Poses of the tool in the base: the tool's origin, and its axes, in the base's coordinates. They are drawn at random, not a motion.
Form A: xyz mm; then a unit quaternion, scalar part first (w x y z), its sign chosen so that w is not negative.
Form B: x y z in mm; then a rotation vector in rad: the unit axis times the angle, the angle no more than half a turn. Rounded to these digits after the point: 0 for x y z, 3 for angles.
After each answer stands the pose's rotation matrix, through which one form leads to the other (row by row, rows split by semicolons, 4 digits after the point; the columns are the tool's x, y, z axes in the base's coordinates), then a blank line. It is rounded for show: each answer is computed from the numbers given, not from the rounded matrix.
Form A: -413, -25, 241, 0.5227, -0.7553, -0.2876, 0.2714
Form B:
-413, -25, 241, -1.809, -0.689, 0.650
0.6873 0.1507 -0.7106; 0.7181 -0.2882 0.6334; -0.1093 -0.9456 -0.3063

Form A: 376, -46, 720, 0.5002, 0.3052, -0.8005, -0.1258
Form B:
376, -46, 720, 0.738, -1.936, -0.304
-0.3133 -0.3628 -0.8776; -0.6145 0.7820 -0.1039; 0.7241 0.5067 -0.4679

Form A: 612, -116, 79, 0.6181, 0.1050, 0.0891, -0.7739
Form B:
612, -116, 79, 0.242, 0.205, -1.781
-0.2138 0.9755 -0.0524; -0.9380 -0.2200 -0.2677; -0.2727 -0.0081 0.9621

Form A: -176, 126, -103, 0.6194, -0.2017, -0.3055, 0.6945
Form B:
-176, 126, -103, -0.464, -0.703, 1.597
-0.1513 -0.7371 -0.6586; 0.9836 -0.0460 -0.1745; 0.0983 -0.6742 0.7320

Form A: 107, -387, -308, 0.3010, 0.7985, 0.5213, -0.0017
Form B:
107, -387, -308, 2.119, 1.383, -0.005
0.4565 0.8336 0.3111; 0.8315 -0.2753 -0.4825; -0.3166 0.4789 -0.8188

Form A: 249, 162, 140, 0.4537, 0.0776, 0.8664, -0.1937
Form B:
249, 162, 140, 0.192, 2.139, -0.478
-0.5763 0.3102 0.7561; -0.0413 0.9129 -0.4060; -0.8162 -0.2652 -0.5133

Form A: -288, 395, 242, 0.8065, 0.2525, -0.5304, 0.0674
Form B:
-288, 395, 242, 0.540, -1.135, 0.144
0.4283 -0.3765 -0.8214; -0.1591 0.8634 -0.4787; 0.8895 0.3358 0.3099

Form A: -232, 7, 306, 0.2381, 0.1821, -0.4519, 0.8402
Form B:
-232, 7, 306, 0.499, -1.238, 2.302
-0.8203 -0.5647 0.0908; 0.2355 -0.4782 -0.8461; 0.5212 -0.6727 0.5253

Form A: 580, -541, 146, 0.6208, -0.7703, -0.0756, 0.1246
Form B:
580, -541, 146, -1.771, -0.174, 0.286
0.9575 -0.0382 -0.2858; 0.2712 -0.2178 0.9376; -0.0981 -0.9752 -0.1982

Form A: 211, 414, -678, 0.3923, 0.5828, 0.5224, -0.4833
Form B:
211, 414, -678, 1.480, 1.326, -1.227
-0.0129 0.9881 -0.1535; 0.2297 -0.1464 -0.9622; -0.9732 -0.0477 -0.2251

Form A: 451, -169, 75, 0.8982, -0.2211, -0.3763, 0.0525
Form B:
451, -169, 75, -0.458, -0.779, 0.109
0.7113 0.0721 -0.6992; 0.2607 0.8967 0.3577; 0.6528 -0.4367 0.6190

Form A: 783, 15, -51, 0.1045, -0.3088, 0.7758, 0.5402
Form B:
783, 15, -51, -0.910, 2.287, 1.593
-0.7874 -0.5921 -0.1715; -0.3662 0.2256 0.9028; -0.4958 0.7737 -0.3945

